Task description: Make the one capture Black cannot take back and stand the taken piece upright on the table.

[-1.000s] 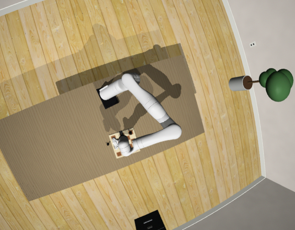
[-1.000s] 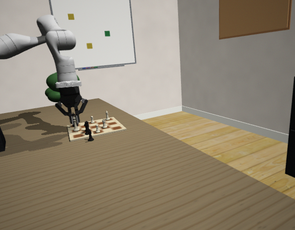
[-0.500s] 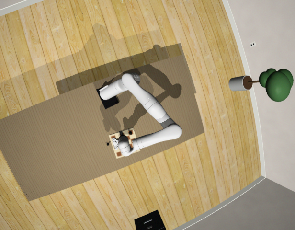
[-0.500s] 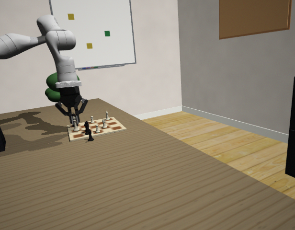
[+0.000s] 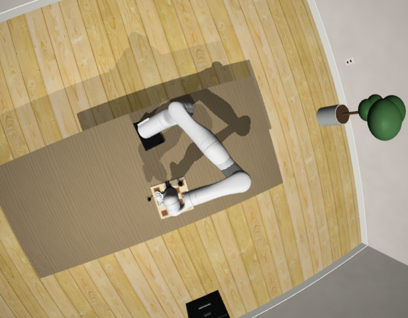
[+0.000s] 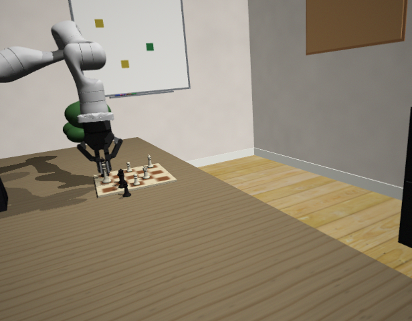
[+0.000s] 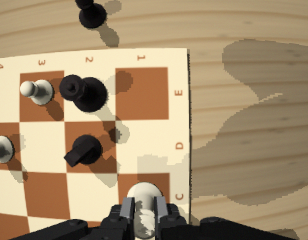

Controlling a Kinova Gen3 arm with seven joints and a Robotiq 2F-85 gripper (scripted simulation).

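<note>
Right now my hand is 10 mm above the tall white piece. From my hand the other things lie so: black pawn: 140 mm to the right, 30 mm below, 20 mm ahead; tall black piece: 70 mm to the left, 20 mm below, 10 mm ahead; chessboard: 80 mm ahead, 50 mm below, 10 mm to the right.
</note>
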